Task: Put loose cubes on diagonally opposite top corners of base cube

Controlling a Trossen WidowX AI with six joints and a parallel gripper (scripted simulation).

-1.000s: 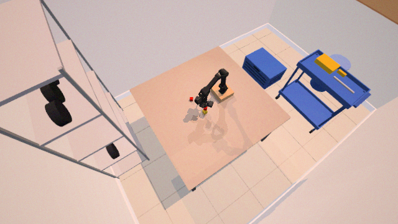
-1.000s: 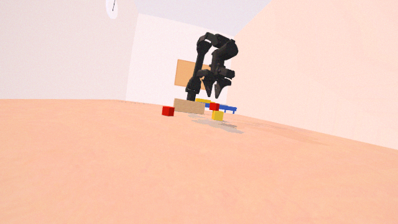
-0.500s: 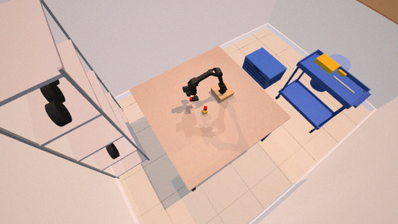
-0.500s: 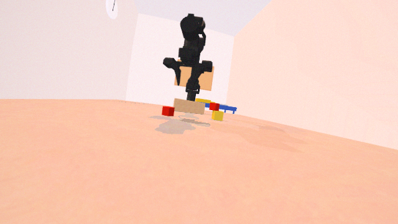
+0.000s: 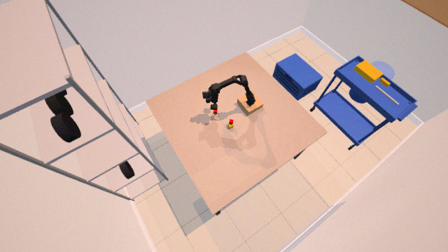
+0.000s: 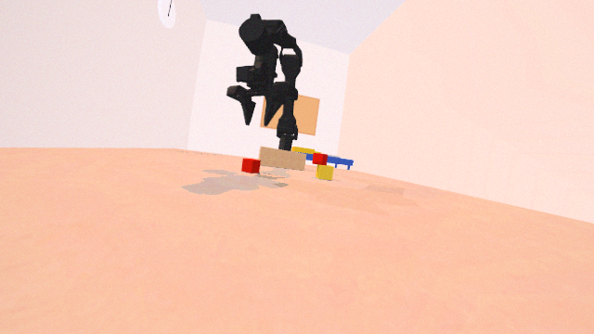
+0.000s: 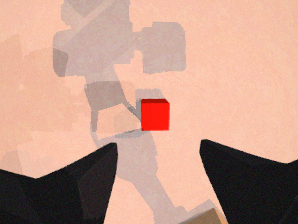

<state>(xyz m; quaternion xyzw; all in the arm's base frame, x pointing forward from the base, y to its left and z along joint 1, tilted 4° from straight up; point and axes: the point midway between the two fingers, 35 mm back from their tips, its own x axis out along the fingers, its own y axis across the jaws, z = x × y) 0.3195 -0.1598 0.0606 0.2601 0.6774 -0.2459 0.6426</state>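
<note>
My gripper tip is now 20 mm past the yellow cube, 220 mm to the right of it and 100 mm above it.
</note>
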